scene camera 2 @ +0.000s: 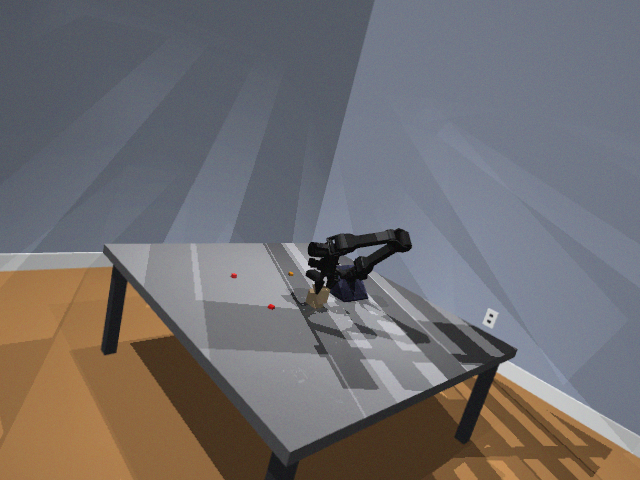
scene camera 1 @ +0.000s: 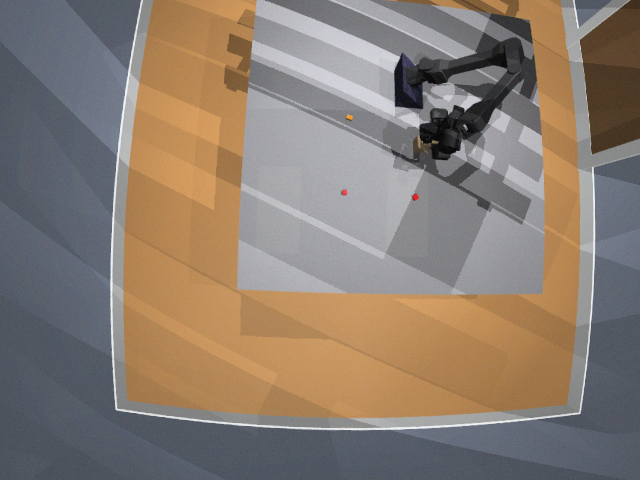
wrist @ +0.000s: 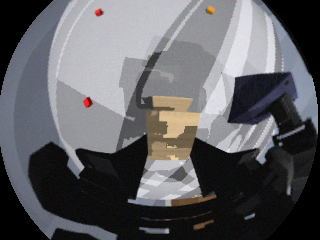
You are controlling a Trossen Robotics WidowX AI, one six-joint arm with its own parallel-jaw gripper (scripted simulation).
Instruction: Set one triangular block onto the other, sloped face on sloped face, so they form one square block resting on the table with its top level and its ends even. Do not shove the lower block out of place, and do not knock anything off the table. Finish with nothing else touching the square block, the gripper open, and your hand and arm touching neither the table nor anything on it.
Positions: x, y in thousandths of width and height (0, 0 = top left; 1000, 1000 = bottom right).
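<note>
A tan triangular block (wrist: 533, 560) is held by the gripper (scene camera 2: 502, 611), and the gripper is also visible in scene camera 1 (scene camera 1: 674, 297) and in the wrist view (wrist: 527, 569).
</note>
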